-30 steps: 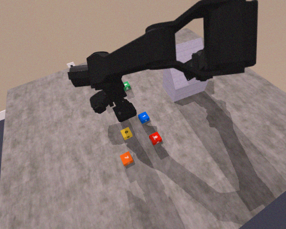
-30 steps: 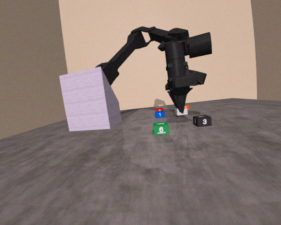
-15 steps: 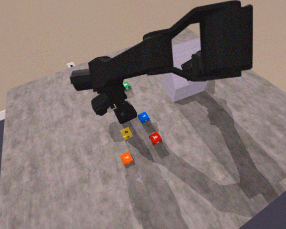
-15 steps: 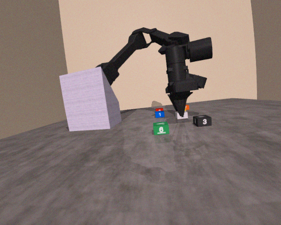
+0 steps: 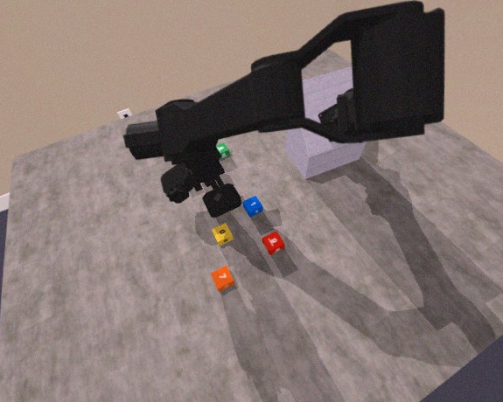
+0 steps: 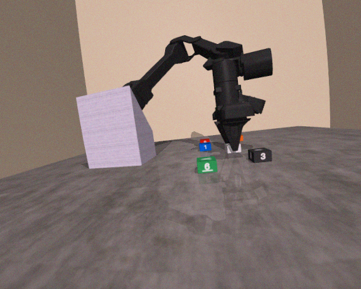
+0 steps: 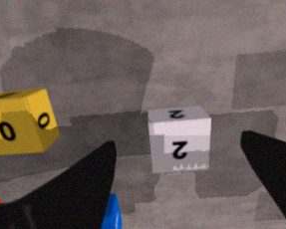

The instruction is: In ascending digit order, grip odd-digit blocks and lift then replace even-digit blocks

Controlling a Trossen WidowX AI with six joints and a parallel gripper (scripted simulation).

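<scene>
Right now my gripper tip is right at the white 2 block. The rest, counted from my gripper tip: black 3 block 10 cm to the right, 3 cm ahead; then yellow 0 block 9 cm to the left, 3 cm ahead; then blue 1 block 6 cm to the left, 6 cm behind.
</scene>
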